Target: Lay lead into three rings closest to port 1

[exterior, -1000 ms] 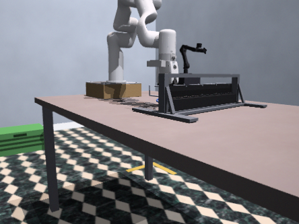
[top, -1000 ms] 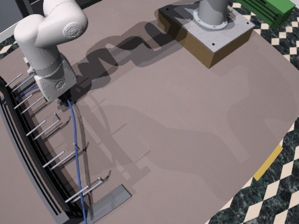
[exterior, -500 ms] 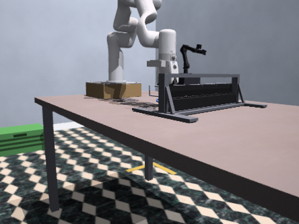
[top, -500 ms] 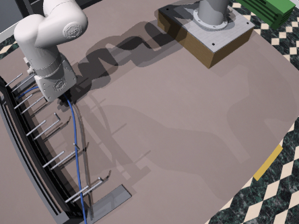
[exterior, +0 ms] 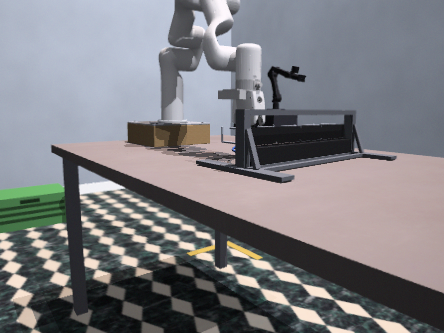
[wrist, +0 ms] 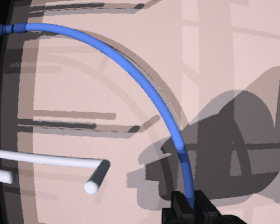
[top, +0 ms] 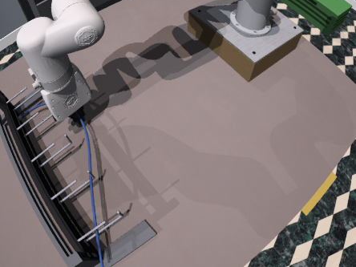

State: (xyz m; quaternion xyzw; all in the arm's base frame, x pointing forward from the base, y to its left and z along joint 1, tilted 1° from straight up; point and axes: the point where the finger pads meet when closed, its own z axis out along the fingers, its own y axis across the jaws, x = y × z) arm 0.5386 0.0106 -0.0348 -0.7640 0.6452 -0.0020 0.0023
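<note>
My gripper is now 160 mm short of the rack, 80 mm to the right of it and 20 mm below it.
</note>
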